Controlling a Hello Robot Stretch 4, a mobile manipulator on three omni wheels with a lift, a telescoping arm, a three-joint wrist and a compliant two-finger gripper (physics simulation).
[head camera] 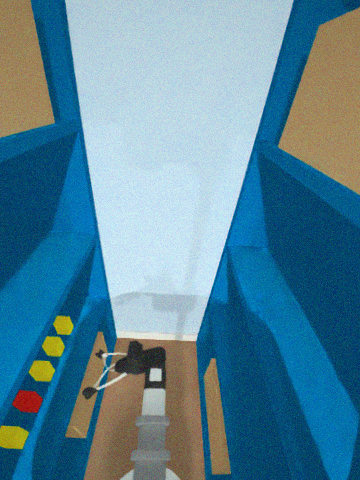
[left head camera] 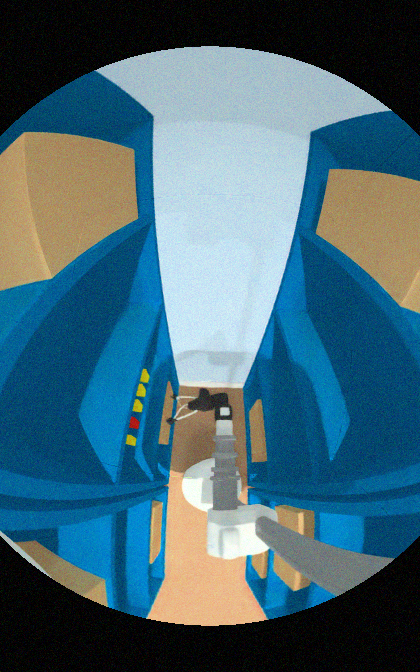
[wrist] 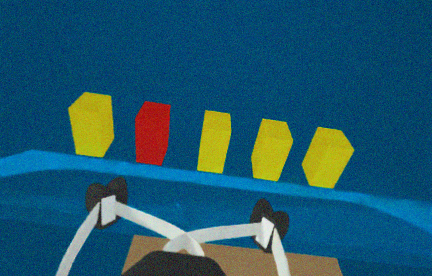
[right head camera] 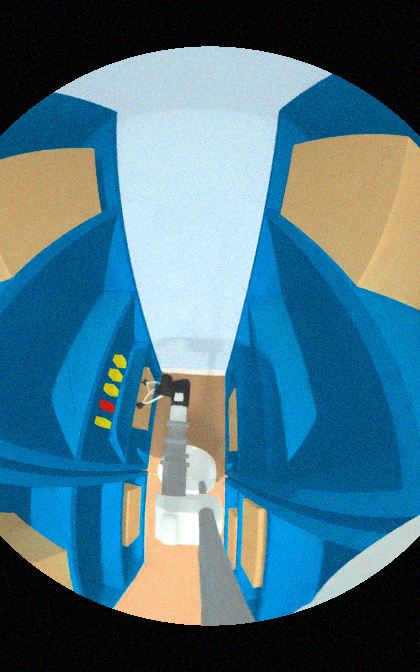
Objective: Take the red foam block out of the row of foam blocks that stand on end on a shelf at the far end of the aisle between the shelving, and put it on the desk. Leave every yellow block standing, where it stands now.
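Frame: origin at the robot's base, x ahead, y left, z up, level; millimetres.
Seen in the pictures: gripper, fingertip midpoint: (head camera: 90, 373) (wrist: 190, 204).
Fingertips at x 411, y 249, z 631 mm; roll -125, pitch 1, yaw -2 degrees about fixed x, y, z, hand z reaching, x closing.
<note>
Pixels of each thing's top centre, then the offset from my fingertips to it. Level surfaces: height alone.
- red foam block at its top centre: (wrist: 153, 110) (head camera: 23, 397) 78 mm back, 221 mm left, 36 mm down
- left shelf at its surface level: 126 mm down
- yellow block at its top centre: (wrist: 90, 101) (head camera: 6, 434) 181 mm back, 222 mm left, 36 mm down
The red foam block (head camera: 27, 401) (left head camera: 134, 423) (right head camera: 107, 405) (wrist: 152, 133) stands on end on the left shelf (wrist: 180, 172). In the wrist view one yellow block (wrist: 92, 125) stands left of it, and three yellow blocks (wrist: 215, 141) (wrist: 271, 150) (wrist: 327, 157) stand to its right, all upright and apart. My gripper (head camera: 95, 373) (left head camera: 172, 409) (right head camera: 142, 394) (wrist: 190, 204) is open and empty. It points left at the shelving, in front of the row and apart from it. In the wrist view its fingertips appear below the shelf lip, the red block between them sideways, nearer the left one. The desk does not show.
Blue shelving with brown boxes (head camera: 89, 400) (head camera: 217, 420) (left head camera: 80, 205) (right head camera: 345, 200) lines both sides of the narrow aisle. A pale wall (head camera: 170, 150) closes its far end. My arm (head camera: 151, 440) (left head camera: 225, 465) (right head camera: 174, 460) reaches along the aisle above the floor (left head camera: 200, 590).
</note>
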